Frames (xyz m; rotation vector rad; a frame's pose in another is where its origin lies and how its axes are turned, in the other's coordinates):
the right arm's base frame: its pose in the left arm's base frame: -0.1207 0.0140 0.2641 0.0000 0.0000 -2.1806
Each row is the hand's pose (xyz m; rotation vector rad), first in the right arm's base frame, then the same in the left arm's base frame.
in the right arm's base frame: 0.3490 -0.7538 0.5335 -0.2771 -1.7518 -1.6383
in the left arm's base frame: -0.9385 0.1596 0.7976 1.6482 0.5528 1.5407
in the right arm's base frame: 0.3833 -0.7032 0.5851 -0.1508 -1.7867 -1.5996
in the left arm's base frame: -0.9167 0.1025 0.8492 1.6365 0.6847 1.5476
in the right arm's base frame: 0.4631 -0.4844 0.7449 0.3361 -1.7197 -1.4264
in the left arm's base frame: -0.7830 -0.0882 1.0090 1.4487 1.1560 1.6979
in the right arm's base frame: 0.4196 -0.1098 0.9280 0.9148 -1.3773 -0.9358
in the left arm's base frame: -0.4510 -0.2671 1.1921 1.0186 1.8470 2.0889
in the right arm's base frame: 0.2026 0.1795 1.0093 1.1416 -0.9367 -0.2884
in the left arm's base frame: -0.0896 -0.2549 1.2734 -0.3803 -1.8141 -1.9567
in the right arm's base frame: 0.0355 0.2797 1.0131 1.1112 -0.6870 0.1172
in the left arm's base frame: 0.0883 -0.1753 1.2772 -0.1117 -1.5221 -1.7026
